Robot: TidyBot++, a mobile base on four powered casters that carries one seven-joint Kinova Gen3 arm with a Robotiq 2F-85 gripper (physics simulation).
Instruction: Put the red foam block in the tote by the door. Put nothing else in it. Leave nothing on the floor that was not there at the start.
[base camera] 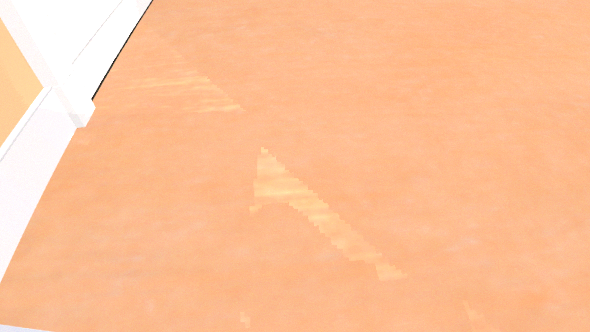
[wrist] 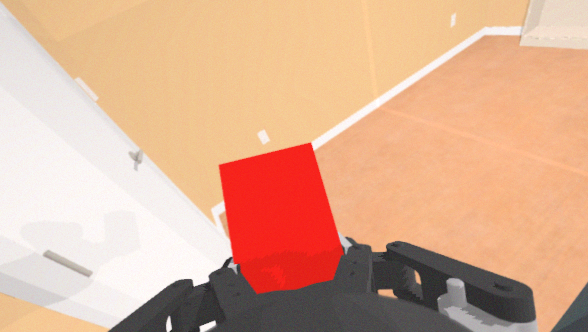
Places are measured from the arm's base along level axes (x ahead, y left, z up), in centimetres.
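Pixels of known places: gripper, fingertip midpoint: (wrist: 290,253).
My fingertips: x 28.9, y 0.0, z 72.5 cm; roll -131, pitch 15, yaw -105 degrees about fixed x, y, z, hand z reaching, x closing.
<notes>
Behind a point stands the place of what it marks.
The red foam block (wrist: 280,210) {y -1.0, x 28.7, z 77.0 cm} is held between the two fingers of my gripper (wrist: 290,253) {y 0.0, x 28.9, z 72.5 cm}, low in the middle of the wrist view. The gripper is shut on it, and the block sticks out beyond the fingertips, up off the floor. The white door (wrist: 65,175) {y 43.6, x 82.6, z 70.7 cm} with its handles shows at the left of the wrist view. The tote does not show in either view; the block hides part of the floor and wall behind it. The gripper and block do not show in the base camera view.
A tan wall (wrist: 225,65) {y -10.8, x 181.1, z 59.8 cm} with a white baseboard (wrist: 400,90) {y -164.7, x 198.6, z -37.8 cm} runs behind the block. In the base camera view, a white door frame foot (base camera: 80,112) {y 38.6, x 51.8, z -37.0 cm} and baseboard (base camera: 30,190) {y 38.3, x 34.8, z -37.4 cm} stand along the left edge of the orange-brown floor (base camera: 425,150) {y -19.3, x 45.4, z -39.6 cm} (wrist: 475,150) {y -131.4, x 93.7, z -39.6 cm}. A pale fixture (wrist: 560,25) {y -322.5, x 149.4, z -29.1 cm} stands at the far right corner.
</notes>
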